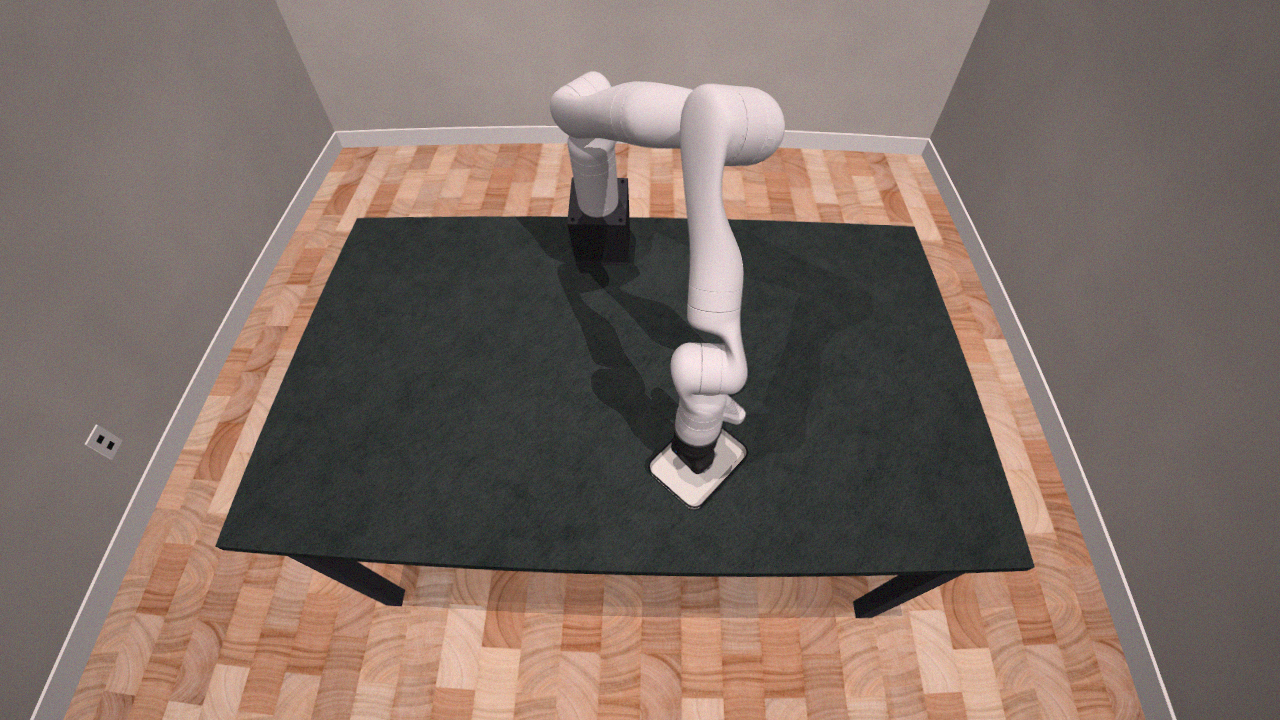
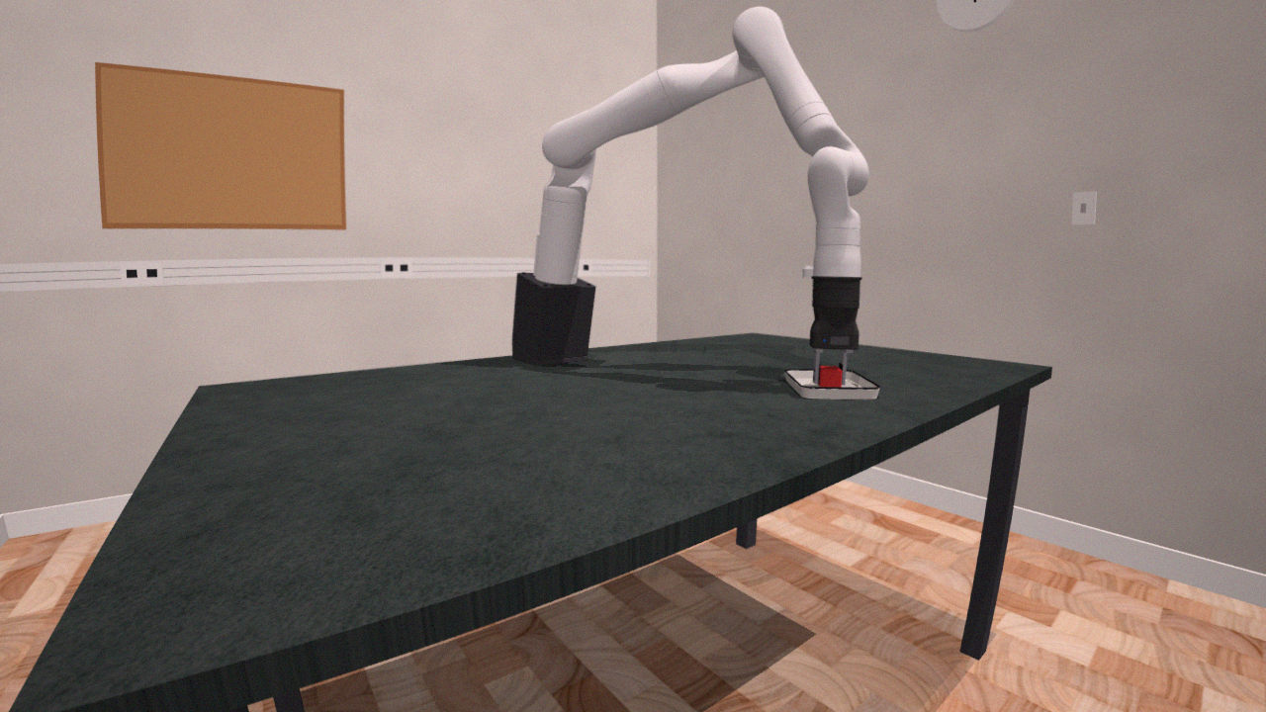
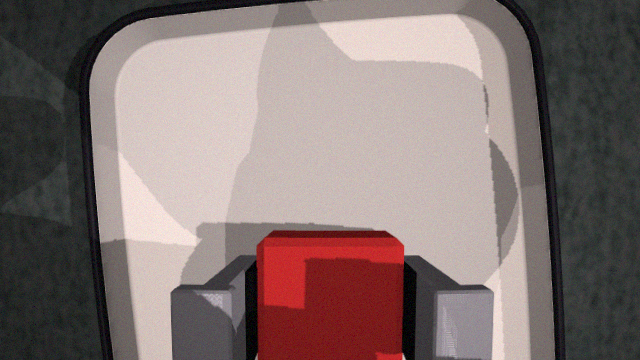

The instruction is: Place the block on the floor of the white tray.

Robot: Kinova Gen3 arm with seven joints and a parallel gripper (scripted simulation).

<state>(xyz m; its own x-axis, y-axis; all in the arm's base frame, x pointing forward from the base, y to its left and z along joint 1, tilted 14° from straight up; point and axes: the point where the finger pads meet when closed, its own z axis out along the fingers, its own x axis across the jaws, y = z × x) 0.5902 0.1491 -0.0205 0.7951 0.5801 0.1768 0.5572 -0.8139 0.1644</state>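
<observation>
My gripper is now 1 cm above the red block. From my hand the other things lie so: white tray (1 cm below).
</observation>
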